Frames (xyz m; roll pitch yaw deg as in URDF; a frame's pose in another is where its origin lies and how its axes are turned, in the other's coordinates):
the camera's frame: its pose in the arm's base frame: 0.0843 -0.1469 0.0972 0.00 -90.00 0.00
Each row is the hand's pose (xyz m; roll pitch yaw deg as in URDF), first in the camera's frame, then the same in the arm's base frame.
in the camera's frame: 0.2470 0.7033 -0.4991 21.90 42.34 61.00
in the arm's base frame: 0.5834 0.5564 0.3442 -47.63 -21.00 43.83
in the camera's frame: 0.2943 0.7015 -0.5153 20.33 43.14 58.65
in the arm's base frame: 0.5996 0.5546 0.3915 -47.06 -22.31 42.34
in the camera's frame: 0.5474 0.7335 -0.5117 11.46 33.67 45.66
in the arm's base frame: 0.5960 0.5866 0.6446 -50.09 -35.57 47.03
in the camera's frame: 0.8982 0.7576 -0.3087 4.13 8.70 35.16
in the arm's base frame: 0.3930 0.6107 0.9954 -73.75 -53.91 75.12
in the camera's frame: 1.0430 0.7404 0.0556 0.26 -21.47 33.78
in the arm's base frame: 0.0287 0.5935 1.1402 -118.43 -50.67 125.27
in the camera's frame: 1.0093 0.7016 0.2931 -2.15 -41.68 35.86
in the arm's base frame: -0.2088 0.5547 1.1065 -134.76 -37.25 146.66
